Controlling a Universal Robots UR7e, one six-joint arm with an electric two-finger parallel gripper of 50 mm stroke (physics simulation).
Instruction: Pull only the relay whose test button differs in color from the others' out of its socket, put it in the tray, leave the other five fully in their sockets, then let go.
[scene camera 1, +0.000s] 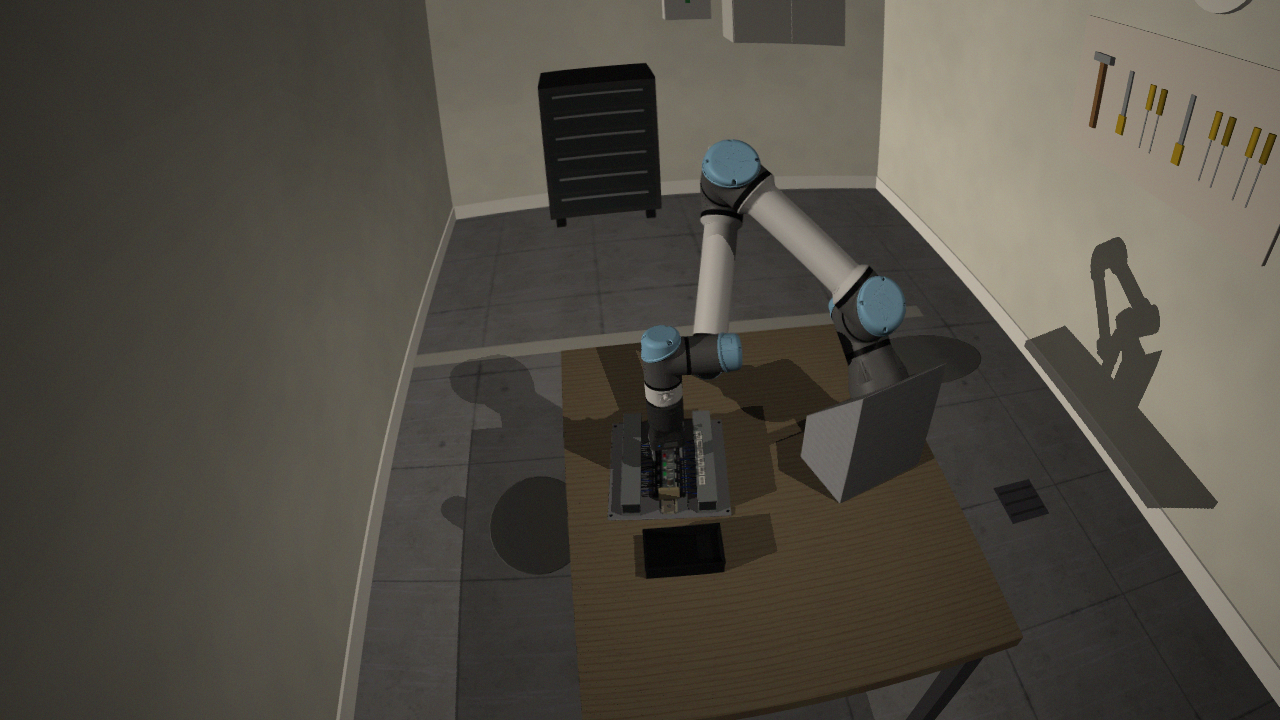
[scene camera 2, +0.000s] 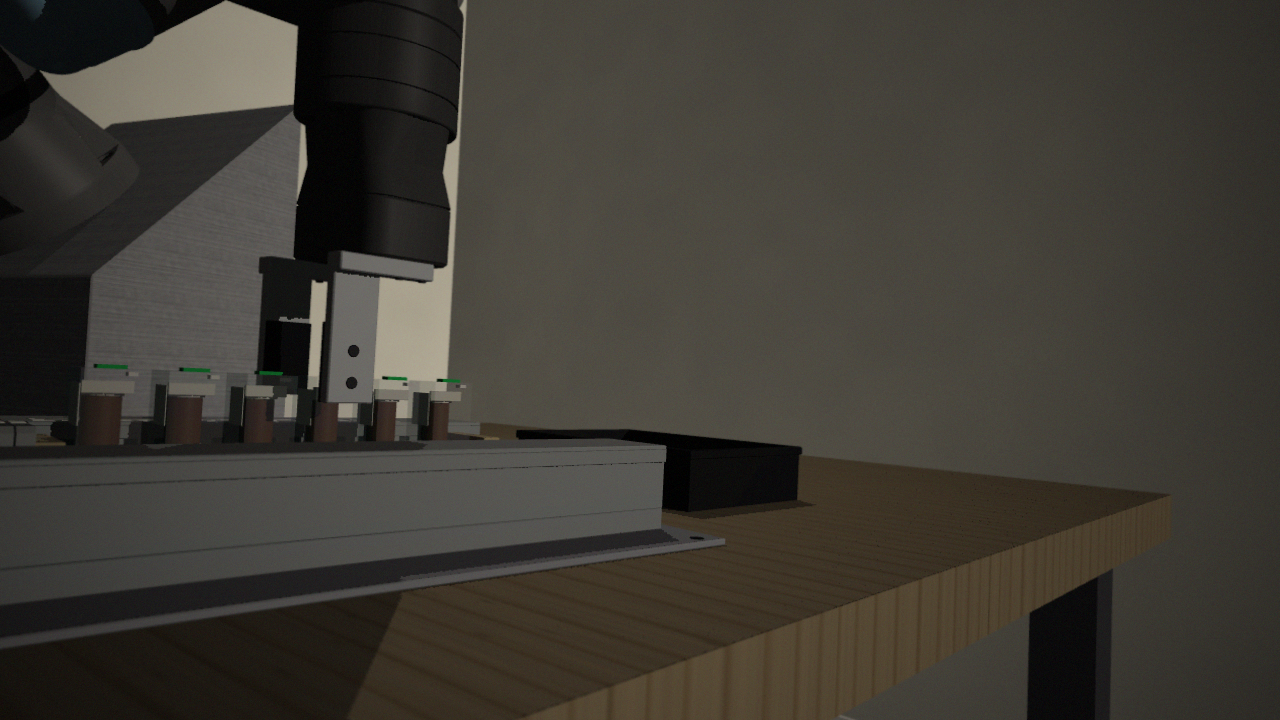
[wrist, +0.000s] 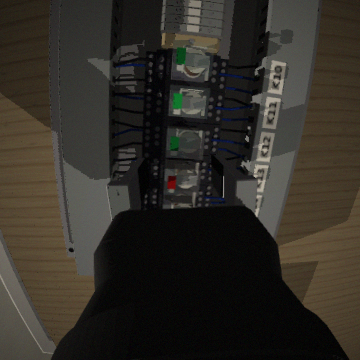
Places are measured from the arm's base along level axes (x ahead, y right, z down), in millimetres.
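Pixels of known places: gripper, fingertip midpoint: (scene camera 1: 667, 456) (scene camera 2: 311, 398) (wrist: 179, 169); arm's base at its link origin: (scene camera 1: 880, 387) (scene camera 2: 51, 206).
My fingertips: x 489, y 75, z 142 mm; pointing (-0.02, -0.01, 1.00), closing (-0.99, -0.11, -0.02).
Observation:
For each thing: its top centre in the pictures, then the offset to it from my fingertips. "spot": a spot on its surface instead. Level surfaces: height alone.
- relay with the red test button, top centre: (scene camera 2: 328, 373) (wrist: 181, 182) (scene camera 1: 668, 454) dx +0, dy -8, dz -12 mm
- black tray at its top centre: (scene camera 2: 655, 438) (scene camera 1: 683, 546) dx +26, dy -249, dz +23 mm
- mounting plate at a spot on its surface: (scene camera 1: 725, 501) spot: dx -102, dy -124, dz +55 mm
- wooden table at its surface level: dz +58 mm
The relay with the red test button (wrist: 186, 179) is seated in the row, fourth from the top in the wrist view. In scene camera 2 the near finger hides its button, and its brown lower part (scene camera 2: 326, 422) shows below the finger. My gripper (wrist: 179, 169) (scene camera 2: 317, 392) is open, with one fingertip on each side of this relay, low at its upper part; contact cannot be told. The green-button relays (wrist: 189, 102) (scene camera 2: 184, 416) stand in their sockets; one beyond the red one is mostly hidden in the wrist view. The black tray (scene camera 1: 684, 569) (scene camera 2: 744, 479) shows no relay inside.
Grey wire ducts (scene camera 1: 706, 490) (scene camera 2: 358, 501) flank the relay row on the mounting plate (scene camera 1: 725, 501). Terminal blocks (wrist: 192, 17) stand at the row's end. A grey sloped box (scene camera 1: 881, 438) (scene camera 2: 187, 205) stands beside the arm's base on the wooden table (scene camera 1: 787, 617).

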